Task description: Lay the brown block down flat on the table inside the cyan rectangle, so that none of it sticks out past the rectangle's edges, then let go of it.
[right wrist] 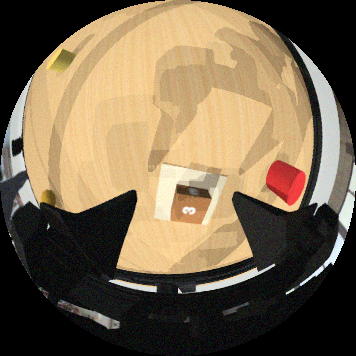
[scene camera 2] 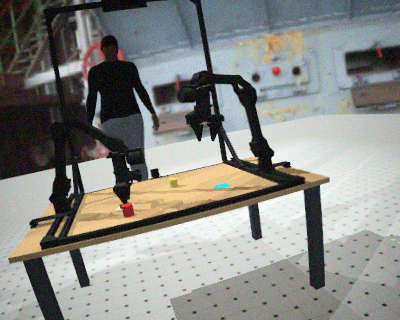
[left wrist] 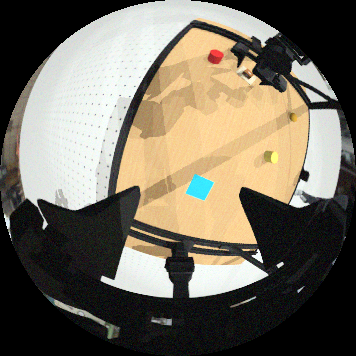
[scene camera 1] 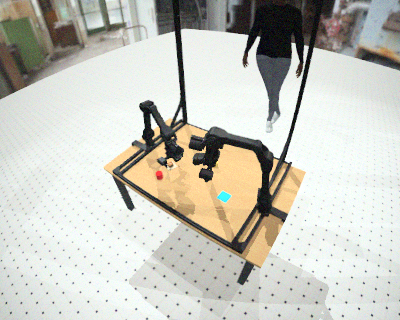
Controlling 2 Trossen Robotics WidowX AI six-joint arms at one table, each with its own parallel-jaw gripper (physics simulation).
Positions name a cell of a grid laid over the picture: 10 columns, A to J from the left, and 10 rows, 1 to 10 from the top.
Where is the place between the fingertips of the left gripper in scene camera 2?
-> F5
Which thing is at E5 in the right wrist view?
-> A cream square.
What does the right gripper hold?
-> Nothing.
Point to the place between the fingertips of the right gripper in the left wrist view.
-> G3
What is the left gripper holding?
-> Nothing.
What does the red cylinder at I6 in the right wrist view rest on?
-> The table.
